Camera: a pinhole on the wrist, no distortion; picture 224 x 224 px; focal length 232.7 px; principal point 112.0 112.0 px. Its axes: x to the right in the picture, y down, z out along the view. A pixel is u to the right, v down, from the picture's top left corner.
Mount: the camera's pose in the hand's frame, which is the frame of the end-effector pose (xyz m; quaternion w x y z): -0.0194 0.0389 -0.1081 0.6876 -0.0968 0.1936 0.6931
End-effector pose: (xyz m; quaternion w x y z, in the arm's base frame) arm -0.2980 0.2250 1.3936 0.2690 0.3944 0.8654 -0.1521
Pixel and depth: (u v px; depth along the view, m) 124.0 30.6 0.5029
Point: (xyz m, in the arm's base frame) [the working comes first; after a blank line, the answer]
In the camera's frame: 0.0259 -0.1759 0.5029

-0.1101 0.3760 0.9976
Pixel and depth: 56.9 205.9 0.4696
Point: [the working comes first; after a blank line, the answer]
In the camera's frame: -0.1112 0.1895 0.4696

0.0118 0.0391 1.1560
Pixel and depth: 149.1 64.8 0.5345
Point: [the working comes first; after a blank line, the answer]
In the camera's frame: 0.0852 -0.1084 0.5345

-0.0177 0.3743 1.0207
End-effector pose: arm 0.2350 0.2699 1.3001 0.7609 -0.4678 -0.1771 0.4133
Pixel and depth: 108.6 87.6 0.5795
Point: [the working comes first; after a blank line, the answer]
In the camera's frame: -0.0085 -0.0608 0.5795

-0.0871 0.6545 1.2669
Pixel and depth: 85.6 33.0 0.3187
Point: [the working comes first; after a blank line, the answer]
In the camera's frame: -0.0362 -0.1082 0.3187

0.1337 0.5053 1.2621
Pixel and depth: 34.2 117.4 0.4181
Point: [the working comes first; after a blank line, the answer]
In the camera's frame: -0.1398 0.0097 0.4181

0.0017 0.4977 1.3926
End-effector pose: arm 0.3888 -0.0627 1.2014 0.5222 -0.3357 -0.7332 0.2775
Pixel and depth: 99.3 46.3 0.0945
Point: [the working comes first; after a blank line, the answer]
In the camera's frame: -0.0052 -0.0267 0.0945

0.4216 -0.0015 1.1658
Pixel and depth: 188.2 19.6 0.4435
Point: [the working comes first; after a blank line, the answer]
In the camera's frame: 0.1452 -0.1761 0.4435

0.2094 0.3033 0.9961
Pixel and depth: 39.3 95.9 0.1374
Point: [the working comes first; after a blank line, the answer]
In the camera's frame: -0.0429 -0.0095 0.1374

0.3668 -0.0231 1.1560
